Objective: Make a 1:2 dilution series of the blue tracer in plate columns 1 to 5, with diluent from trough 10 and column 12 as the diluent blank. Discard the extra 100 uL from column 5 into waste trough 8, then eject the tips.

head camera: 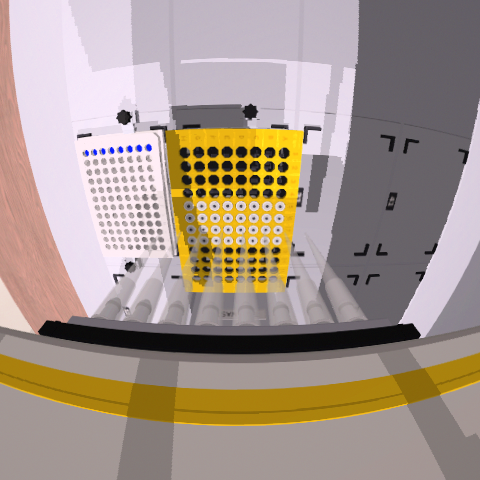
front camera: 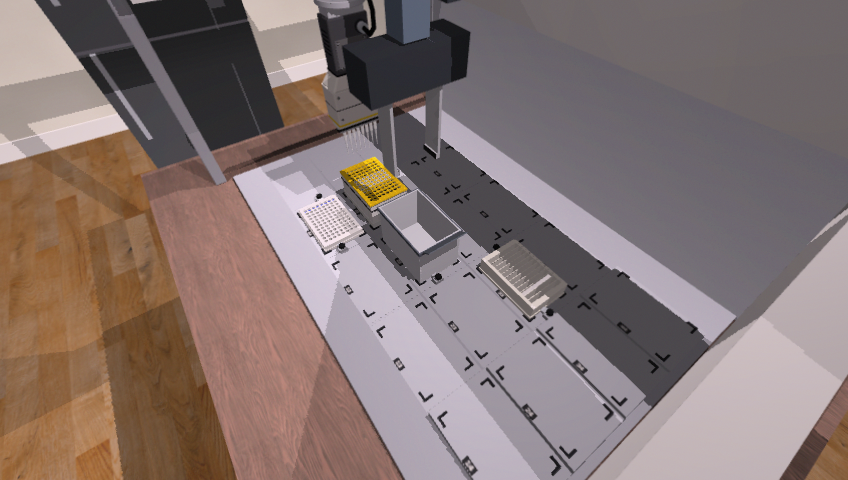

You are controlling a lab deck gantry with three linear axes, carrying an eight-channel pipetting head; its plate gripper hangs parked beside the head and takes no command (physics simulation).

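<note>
The pipetting head (front camera: 351,107) (head camera: 240,372) carries eight clear tips (front camera: 361,136) (head camera: 245,305). They hang above deck level, near the far end of the yellow tip rack (front camera: 386,199) (head camera: 295,165). In the head view the rack has four rows of white tips between empty dark rows. The white plate (front camera: 343,239) (head camera: 164,200) lies beside it, with blue in the eight wells of one end column. The trough rack (front camera: 504,288) stands further right; trough contents are too small to tell. My plate gripper (front camera: 414,161) hangs beside the head, fingers apart, nothing between them.
An open grey waste bin (front camera: 437,264) stands between the tip rack and the trough rack, its walls rising above the rack. Black locating knobs (front camera: 437,277) (head camera: 124,117) stand by the labware. A slanted grey post (front camera: 172,95) rises at the deck's left edge.
</note>
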